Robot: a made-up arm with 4 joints. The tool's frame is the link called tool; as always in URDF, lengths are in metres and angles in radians. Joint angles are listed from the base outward. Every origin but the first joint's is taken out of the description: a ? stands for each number. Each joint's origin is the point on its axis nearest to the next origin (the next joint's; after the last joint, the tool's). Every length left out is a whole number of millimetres.
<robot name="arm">
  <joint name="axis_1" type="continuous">
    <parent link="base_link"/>
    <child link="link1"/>
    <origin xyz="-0.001 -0.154 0.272" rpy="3.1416 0 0"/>
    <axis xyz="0 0 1"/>
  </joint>
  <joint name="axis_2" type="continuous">
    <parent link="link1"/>
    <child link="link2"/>
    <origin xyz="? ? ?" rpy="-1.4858 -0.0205 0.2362"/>
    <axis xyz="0 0 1"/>
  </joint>
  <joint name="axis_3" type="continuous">
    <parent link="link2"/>
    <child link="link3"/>
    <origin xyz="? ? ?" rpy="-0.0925 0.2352 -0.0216"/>
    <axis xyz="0 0 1"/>
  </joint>
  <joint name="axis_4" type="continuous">
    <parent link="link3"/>
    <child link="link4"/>
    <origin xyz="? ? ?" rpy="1.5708 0 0.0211"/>
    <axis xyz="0 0 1"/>
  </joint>
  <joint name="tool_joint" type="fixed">
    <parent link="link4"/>
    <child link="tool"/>
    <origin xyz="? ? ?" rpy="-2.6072 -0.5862 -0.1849"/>
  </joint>
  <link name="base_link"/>
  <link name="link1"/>
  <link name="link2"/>
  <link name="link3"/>
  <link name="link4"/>
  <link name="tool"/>
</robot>
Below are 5 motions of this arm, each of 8 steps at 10 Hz.
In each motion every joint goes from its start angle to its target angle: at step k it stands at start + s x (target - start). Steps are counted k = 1, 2, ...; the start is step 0. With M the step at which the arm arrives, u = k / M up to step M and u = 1 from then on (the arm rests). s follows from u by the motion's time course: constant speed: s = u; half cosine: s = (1 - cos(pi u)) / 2; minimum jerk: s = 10 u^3 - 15 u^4 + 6 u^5.
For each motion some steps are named. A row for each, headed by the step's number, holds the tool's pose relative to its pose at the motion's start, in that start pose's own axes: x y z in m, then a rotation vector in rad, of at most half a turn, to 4 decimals.
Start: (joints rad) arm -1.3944 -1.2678 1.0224 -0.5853
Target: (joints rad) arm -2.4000 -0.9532 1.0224 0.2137
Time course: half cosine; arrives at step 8
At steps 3, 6, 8:
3: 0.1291 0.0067 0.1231 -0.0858 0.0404 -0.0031
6: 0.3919 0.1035 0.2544 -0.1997 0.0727 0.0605
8: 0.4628 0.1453 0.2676 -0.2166 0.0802 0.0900

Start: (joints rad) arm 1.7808 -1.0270 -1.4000 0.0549
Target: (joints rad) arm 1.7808 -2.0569 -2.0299 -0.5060
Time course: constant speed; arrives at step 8
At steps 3, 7, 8:
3: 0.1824 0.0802 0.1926 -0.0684 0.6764 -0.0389
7: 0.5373 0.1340 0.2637 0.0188 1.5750 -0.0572
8: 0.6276 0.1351 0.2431 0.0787 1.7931 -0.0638

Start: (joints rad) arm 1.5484 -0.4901 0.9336 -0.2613
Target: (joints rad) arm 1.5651 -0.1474 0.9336 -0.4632
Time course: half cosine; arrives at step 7
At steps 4, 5, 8:
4: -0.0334 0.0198 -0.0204 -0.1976 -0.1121 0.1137
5: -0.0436 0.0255 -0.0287 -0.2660 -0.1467 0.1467
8: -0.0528 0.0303 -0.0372 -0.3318 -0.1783 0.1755

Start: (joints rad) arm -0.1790 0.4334 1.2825 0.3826
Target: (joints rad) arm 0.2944 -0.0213 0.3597 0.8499
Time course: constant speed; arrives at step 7
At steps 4, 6, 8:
4: 0.0779 0.1500 0.1763 -0.1863 0.3029 -0.8296
6: 0.1419 0.1894 0.2249 -0.2924 0.3859 -1.2755
8: 0.1726 0.1952 0.2428 -0.3473 0.4157 -1.5017

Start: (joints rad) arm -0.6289 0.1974 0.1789 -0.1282
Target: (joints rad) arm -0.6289 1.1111 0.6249 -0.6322
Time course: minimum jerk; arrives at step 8
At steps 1, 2, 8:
1: -0.0050 0.0012 -0.0049 -0.0126 -0.0162 0.0103
2: -0.0301 0.0064 -0.0327 -0.0835 -0.1036 0.0648
8: -0.0807 -0.0421 -0.3490 -1.0094 -0.9385 0.3868

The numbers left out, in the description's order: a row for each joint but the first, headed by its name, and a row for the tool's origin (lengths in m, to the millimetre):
axis_2: 0.066 0.505 0
axis_3: 0.221 0.138 0
axis_4: -0.203 0.248 0
tool: 0.029 -0.018 0

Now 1 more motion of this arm.
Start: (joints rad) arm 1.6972 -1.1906 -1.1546 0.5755
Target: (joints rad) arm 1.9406 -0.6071 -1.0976 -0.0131
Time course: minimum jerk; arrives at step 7
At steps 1, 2, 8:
1: -0.0007 -0.0072 -0.0041 0.0001 -0.0029 0.0214
2: -0.0029 -0.0448 -0.0270 -0.0004 -0.0207 0.1321
8: 0.0649 -0.2869 -0.2470 -0.0609 -0.2674 0.8373

